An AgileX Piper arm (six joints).
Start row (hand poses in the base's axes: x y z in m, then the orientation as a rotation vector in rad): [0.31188 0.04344 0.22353 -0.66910 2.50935 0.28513]
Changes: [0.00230 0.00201 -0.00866 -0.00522 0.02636 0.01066]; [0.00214 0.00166 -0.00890 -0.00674 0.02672 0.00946]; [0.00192 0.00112 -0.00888 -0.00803 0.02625 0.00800]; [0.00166 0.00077 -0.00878 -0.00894 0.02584 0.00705]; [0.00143 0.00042 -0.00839 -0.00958 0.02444 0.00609]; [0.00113 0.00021 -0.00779 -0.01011 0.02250 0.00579]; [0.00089 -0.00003 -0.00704 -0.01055 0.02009 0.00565]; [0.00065 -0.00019 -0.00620 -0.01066 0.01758 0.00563]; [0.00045 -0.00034 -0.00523 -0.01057 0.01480 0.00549]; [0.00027 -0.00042 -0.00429 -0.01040 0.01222 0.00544]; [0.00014 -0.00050 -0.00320 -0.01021 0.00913 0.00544]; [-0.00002 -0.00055 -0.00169 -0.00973 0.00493 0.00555]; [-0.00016 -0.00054 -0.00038 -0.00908 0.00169 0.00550]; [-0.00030 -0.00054 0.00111 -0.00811 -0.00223 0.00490]
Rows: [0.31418 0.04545 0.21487 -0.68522 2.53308 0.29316]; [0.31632 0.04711 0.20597 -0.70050 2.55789 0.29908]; [0.31824 0.04823 0.19709 -0.71445 2.58302 0.30272]; [0.31990 0.04900 0.18831 -0.72755 2.60830 0.30472]; [0.32133 0.04942 0.17992 -0.73962 2.63272 0.30497]; [0.32246 0.04963 0.17213 -0.75146 2.65556 0.30354]; [0.32335 0.04960 0.16509 -0.76321 2.67631 0.30034]; [0.32400 0.04941 0.15889 -0.77491 2.69472 0.29576]; [0.32445 0.04907 0.15366 -0.78630 2.71051 0.28990]; [0.32472 0.04865 0.14937 -0.79747 2.72381 0.28296]; [0.32486 0.04815 0.14617 -0.80841 2.73412 0.27474]; [0.32484 0.04760 0.14448 -0.81908 2.74027 0.26513]; [0.32468 0.04706 0.14410 -0.82924 2.74314 0.25478]; [0.32438 0.04652 0.14521 -0.83794 2.74218 0.24371]
